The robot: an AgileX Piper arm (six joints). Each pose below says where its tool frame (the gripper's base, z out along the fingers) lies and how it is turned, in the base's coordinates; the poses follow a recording.
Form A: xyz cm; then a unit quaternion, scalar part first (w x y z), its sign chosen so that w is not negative.
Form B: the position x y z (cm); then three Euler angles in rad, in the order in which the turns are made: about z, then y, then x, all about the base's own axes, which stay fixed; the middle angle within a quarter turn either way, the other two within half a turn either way. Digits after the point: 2 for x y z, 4 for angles.
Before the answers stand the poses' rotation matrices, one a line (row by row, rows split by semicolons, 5 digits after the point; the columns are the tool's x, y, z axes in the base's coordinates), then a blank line. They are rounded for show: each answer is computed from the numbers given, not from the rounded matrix.
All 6 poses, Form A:
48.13 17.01 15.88 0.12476 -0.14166 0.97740 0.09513
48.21 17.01 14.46 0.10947 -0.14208 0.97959 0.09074
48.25 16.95 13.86 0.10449 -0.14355 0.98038 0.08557
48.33 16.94 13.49 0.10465 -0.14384 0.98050 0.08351
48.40 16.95 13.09 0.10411 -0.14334 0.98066 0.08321
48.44 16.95 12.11 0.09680 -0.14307 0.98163 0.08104
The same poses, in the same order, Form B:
-0.92873 -0.30066 0.21693; -0.25318 0.94177 0.22131; -0.27083 0.15061 -0.95077
-0.93566 -0.29823 0.18869; -0.25849 0.94316 0.20888; -0.24026 0.14667 -0.95957
-0.93695 -0.29935 0.18031; -0.26359 0.94414 0.19778; -0.22945 0.13778 -0.96352
-0.93672 -0.29955 0.18120; -0.26459 0.94467 0.19387; -0.22924 0.13366 -0.96415
-0.93723 -0.29846 0.18034; -0.26381 0.94506 0.19305; -0.22805 0.13335 -0.96447
-0.94032 -0.29657 0.16685; -0.26519 0.94593 0.18680; -0.21323 0.13140 -0.96812

48.13 17.01 15.88 2.8285 0.2187 -2.9129
48.21 17.01 14.46 2.8330 0.1898 -2.9273
48.25 16.95 13.86 2.8323 0.1813 -2.9391
48.33 16.94 13.49 2.8321 0.1822 -2.9432
48.40 16.95 13.09 2.8333 0.1813 -2.9440
48.44 16.95 12.11 2.8361 0.1676 -2.9510

